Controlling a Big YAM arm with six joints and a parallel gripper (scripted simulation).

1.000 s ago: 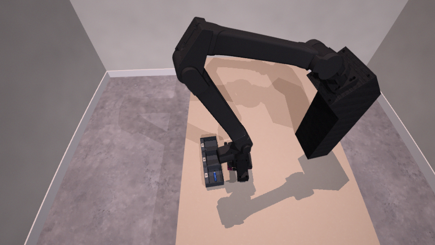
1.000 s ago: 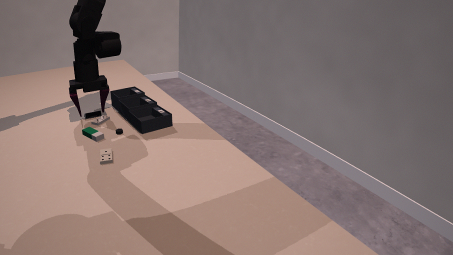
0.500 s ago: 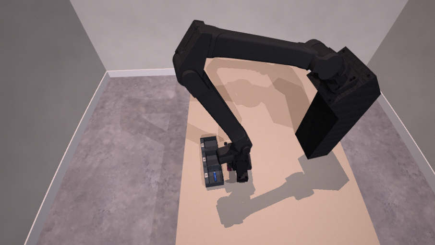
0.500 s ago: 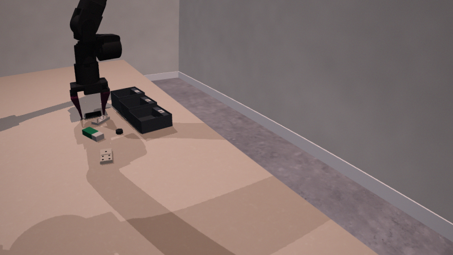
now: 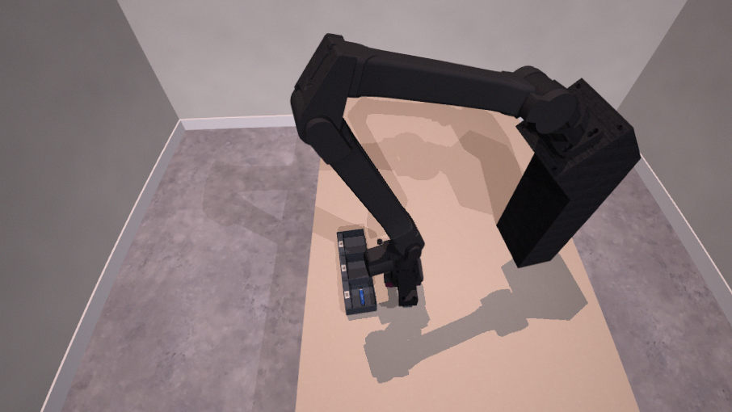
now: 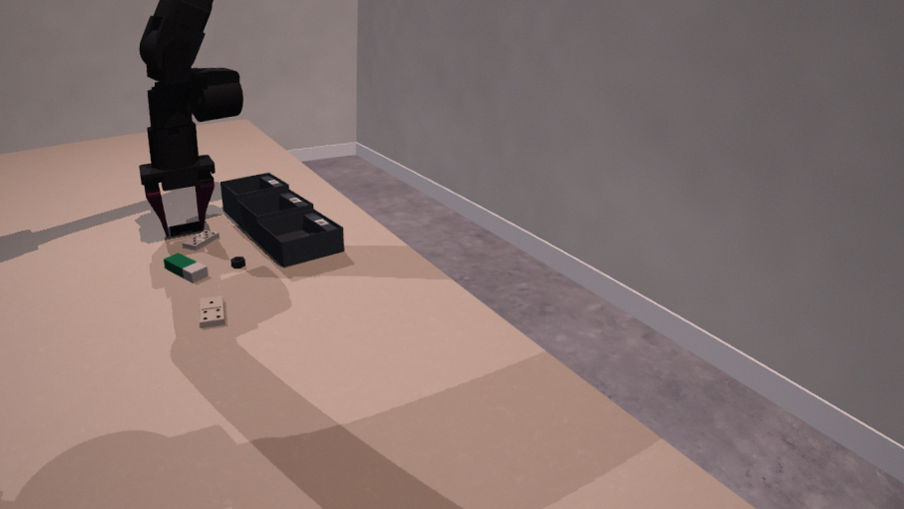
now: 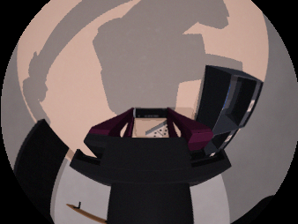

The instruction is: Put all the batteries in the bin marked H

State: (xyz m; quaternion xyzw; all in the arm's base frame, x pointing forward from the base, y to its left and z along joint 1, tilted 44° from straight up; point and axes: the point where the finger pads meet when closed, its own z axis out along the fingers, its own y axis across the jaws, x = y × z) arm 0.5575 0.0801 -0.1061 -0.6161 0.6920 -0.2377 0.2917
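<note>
The blue battery lies 11 cm ahead of my hand and 2 cm to the left of it. From my hand the other things lie so: three joined black bins 12 cm ahead, 6 cm to the right, 1 cm above; then green-and-white eraser 3 cm behind, 14 cm to the right; then black battery right at my hand.
</note>
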